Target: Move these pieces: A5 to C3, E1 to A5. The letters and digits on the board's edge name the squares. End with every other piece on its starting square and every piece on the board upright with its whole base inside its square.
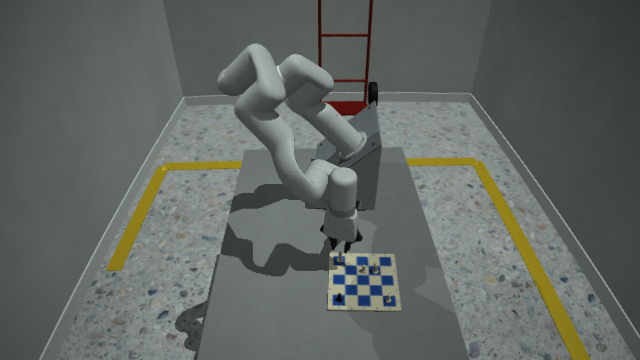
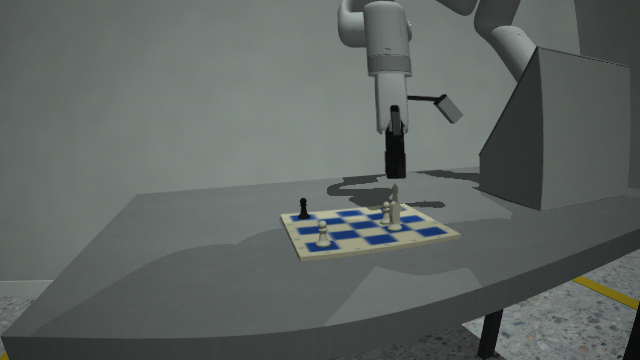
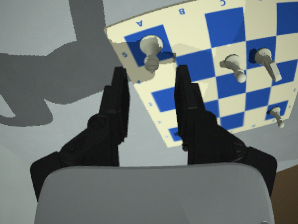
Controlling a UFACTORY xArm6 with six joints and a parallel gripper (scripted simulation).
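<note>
Right now the chessboard is 90 mm ahead of my hand, 60 mm to the left of it and 80 mm below it. Also, from my hand: tall pale piece (60 mm ahead, 110 mm to the left, 60 mm below); then black pawn (150 mm ahead, 20 mm to the right, 60 mm below).
</note>
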